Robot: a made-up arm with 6 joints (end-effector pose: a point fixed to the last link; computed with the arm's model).
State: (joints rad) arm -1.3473 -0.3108 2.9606 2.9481 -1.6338 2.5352
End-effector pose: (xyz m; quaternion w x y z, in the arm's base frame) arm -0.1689 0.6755 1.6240 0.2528 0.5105 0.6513 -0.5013
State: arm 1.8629 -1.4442 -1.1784 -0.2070 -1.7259 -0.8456
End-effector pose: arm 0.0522 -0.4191 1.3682 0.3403 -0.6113 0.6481 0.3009
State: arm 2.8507 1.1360 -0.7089 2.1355 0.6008 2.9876
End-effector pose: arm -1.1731 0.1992 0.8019 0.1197 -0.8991 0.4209 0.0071
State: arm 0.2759 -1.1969 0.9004 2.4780 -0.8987 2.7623
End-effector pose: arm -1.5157 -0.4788 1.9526 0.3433 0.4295 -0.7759 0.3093
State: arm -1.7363 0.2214 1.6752 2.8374 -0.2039 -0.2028
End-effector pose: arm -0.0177 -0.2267 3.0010 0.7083 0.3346 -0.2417 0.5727
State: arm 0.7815 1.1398 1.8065 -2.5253 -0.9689 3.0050
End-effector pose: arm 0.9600 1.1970 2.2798 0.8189 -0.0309 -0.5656 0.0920
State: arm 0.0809 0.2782 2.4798 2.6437 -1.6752 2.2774
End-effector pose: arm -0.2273 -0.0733 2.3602 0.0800 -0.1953 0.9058 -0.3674
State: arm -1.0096 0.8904 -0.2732 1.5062 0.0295 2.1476
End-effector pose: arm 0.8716 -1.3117 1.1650 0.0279 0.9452 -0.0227 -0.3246
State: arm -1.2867 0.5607 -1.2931 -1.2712 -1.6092 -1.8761
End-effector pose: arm 0.4416 -0.6383 1.4536 0.8064 -0.5781 -0.0452 -0.1159
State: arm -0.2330 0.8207 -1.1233 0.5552 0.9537 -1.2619
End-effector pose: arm 1.0880 -0.1405 1.0719 0.5701 0.3251 0.7542 -0.0220
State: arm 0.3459 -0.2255 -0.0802 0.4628 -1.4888 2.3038
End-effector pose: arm 0.5104 0.0974 2.3010 0.0410 0.9630 -0.0284 -0.2647
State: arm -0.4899 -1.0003 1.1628 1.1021 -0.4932 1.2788
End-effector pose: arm -1.2780 0.5980 2.2351 0.0454 0.2127 -0.0206 0.9759
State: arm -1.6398 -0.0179 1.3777 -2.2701 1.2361 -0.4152
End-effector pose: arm -0.1421 -0.1716 2.8445 0.4034 0.4286 -0.8040 0.0849
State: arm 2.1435 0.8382 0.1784 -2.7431 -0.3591 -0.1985
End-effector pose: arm -1.0740 1.4864 1.5880 0.0318 -0.1731 -0.9587 -0.2233
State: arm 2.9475 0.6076 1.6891 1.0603 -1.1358 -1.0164
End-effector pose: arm -0.9798 0.3796 2.6598 0.5847 -0.1485 0.2315 0.7632
